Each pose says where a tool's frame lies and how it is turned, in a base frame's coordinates. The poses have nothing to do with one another.
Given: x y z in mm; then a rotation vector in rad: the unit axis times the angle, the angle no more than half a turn.
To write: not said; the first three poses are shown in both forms.
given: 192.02 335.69 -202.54 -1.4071 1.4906 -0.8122
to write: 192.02 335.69 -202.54 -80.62 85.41 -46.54
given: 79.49 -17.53 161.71 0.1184 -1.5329 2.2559
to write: 79.49 -17.53 161.71 6.78 -87.83 129.25
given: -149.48 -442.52 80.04 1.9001 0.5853 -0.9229
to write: -149.48 -442.52 80.04 108.87 33.54 -52.88
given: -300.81 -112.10 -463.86 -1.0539 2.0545 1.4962
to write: -300.81 -112.10 -463.86 -60.38 117.71 85.73
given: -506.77 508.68 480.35 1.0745 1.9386 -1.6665
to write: -506.77 508.68 480.35 61.56 111.07 -95.48
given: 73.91 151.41 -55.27 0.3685 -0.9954 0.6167
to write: 73.91 151.41 -55.27 21.11 -57.03 35.33
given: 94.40 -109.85 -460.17 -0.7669 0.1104 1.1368
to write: 94.40 -109.85 -460.17 -43.94 6.33 65.13
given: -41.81 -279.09 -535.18 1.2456 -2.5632 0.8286
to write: -41.81 -279.09 -535.18 71.37 -146.86 47.48
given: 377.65 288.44 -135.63 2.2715 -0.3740 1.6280
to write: 377.65 288.44 -135.63 130.15 -21.43 93.28
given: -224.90 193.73 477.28 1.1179 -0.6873 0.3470
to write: -224.90 193.73 477.28 64.05 -39.38 19.88
